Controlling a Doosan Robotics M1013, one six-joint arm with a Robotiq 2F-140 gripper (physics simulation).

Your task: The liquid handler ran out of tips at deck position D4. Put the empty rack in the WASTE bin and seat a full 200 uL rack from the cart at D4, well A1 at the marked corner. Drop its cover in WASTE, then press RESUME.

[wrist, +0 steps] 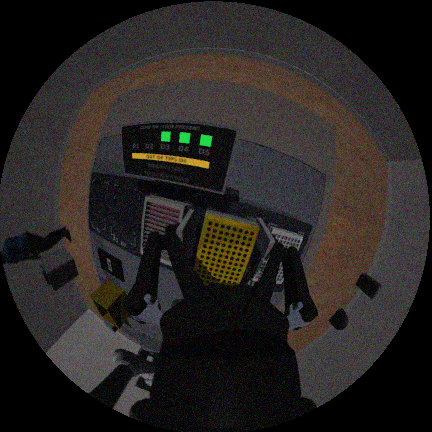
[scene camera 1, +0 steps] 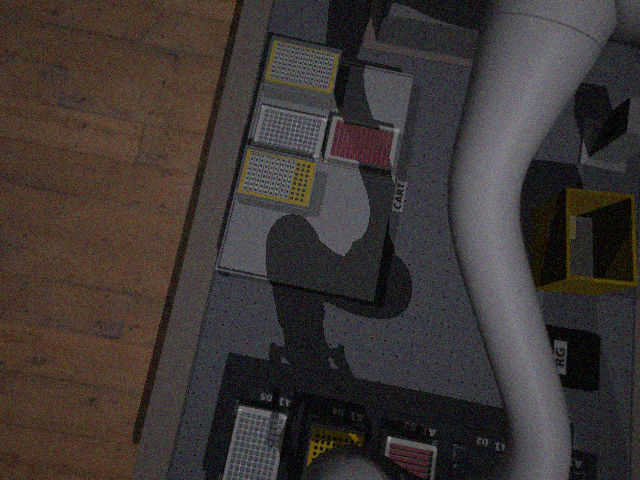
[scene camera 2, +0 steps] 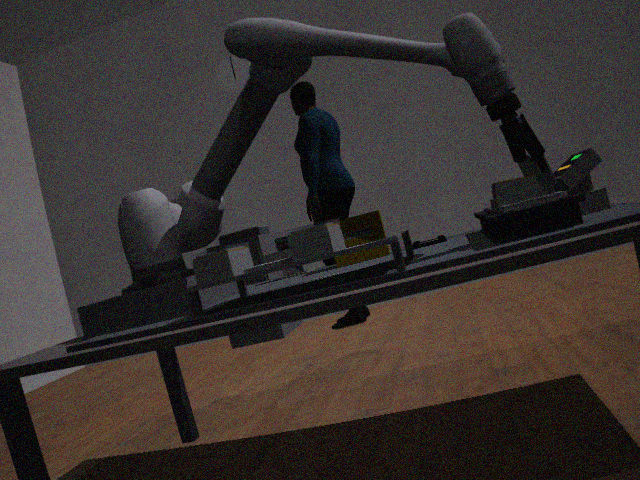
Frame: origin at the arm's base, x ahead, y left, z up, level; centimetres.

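Where they show: gripper, fingertip midpoint: (wrist: 224, 221) (scene camera 2: 544, 186); arm's base, origin of the base link: (scene camera 2: 162, 283).
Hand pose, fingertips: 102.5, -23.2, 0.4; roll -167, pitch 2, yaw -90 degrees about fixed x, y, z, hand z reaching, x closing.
Observation:
Things, the pixels of their top centre, and the offset from my fingertips, as dx, dy, dz. "pt": a spot on its surface instead.
- yellow-edged rack, middle of its top: (scene camera 1: 302, 63) (scene camera 2: 219, 248) -73.5, -10.3, +4.4
- yellow WASTE bin, middle of its top: (scene camera 1: 600, 235) (scene camera 2: 353, 216) (wrist: 103, 313) -46.0, +42.8, +4.9
- screen, surface spot: (wrist: 175, 175) pt +6.5, +8.5, +1.9
The yellow rack (scene camera 1: 333, 439) (wrist: 227, 247) with dark, empty holes sits at D4. My gripper (scene camera 2: 535, 167) (wrist: 224, 221) points down over it, its fingers on either side. In the wrist view a gap shows at the left finger, and the right finger is close to the rack's edge; I read the gripper as open. In scene camera 1 the arm hides it. On the cart (scene camera 1: 242, 248) are a yellow-edged rack (scene camera 1: 302, 67) with every position filled and another yellow rack (scene camera 1: 276, 178) with several bare holes. The yellow WASTE bin (scene camera 1: 602, 285) (scene camera 2: 361, 232) (wrist: 107, 295) stands apart from the deck.
A red-filled rack (scene camera 1: 410, 459) (wrist: 162, 215) and a white rack (scene camera 1: 255, 444) (wrist: 287, 237) flank D4. The screen (wrist: 175, 175) behind shows an amber banner and green lamps. A white rack (scene camera 1: 292, 129) and a red-filled rack (scene camera 1: 363, 142) are on the cart. A person (scene camera 2: 325, 149) stands beyond the table.

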